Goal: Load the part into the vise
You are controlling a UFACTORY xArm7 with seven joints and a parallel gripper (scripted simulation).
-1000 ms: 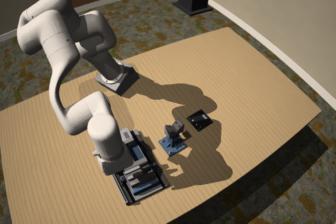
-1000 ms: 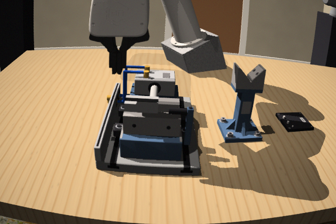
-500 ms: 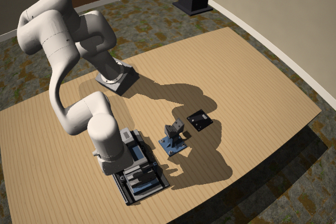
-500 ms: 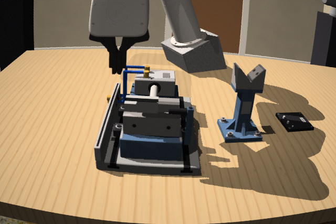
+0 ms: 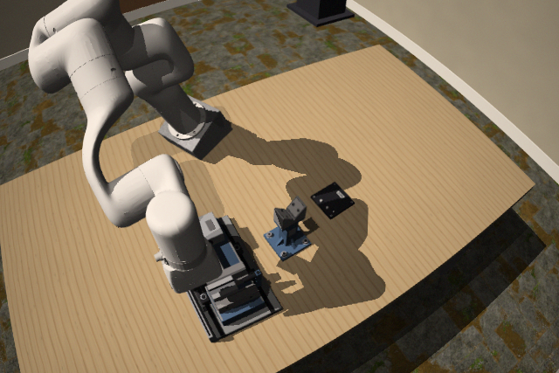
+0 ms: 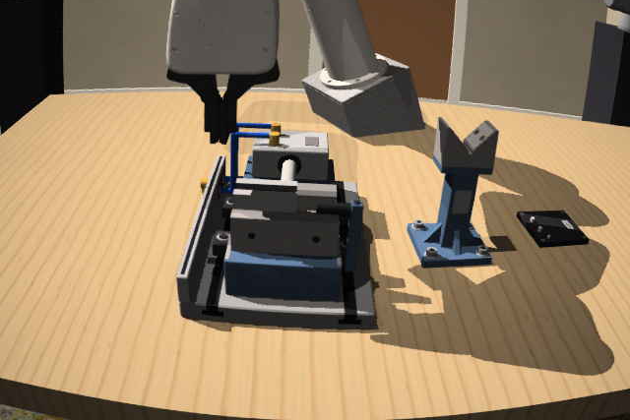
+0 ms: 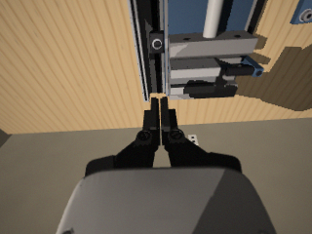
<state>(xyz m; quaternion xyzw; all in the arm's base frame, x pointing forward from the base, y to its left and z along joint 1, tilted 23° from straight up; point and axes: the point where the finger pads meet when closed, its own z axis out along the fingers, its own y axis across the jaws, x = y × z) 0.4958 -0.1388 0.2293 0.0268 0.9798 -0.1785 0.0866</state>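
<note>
Now: the part 8 cm below my hand and 4 cm to the left of it. Round my hand: work stop 11 cm to the left, 9 cm below, 1 cm ahead; then fixed jaw 10 cm below, 6 cm to the left, 3 cm ahead; then moving jaw 10 cm below, 7 cm to the left, 3 cm behind.
</note>
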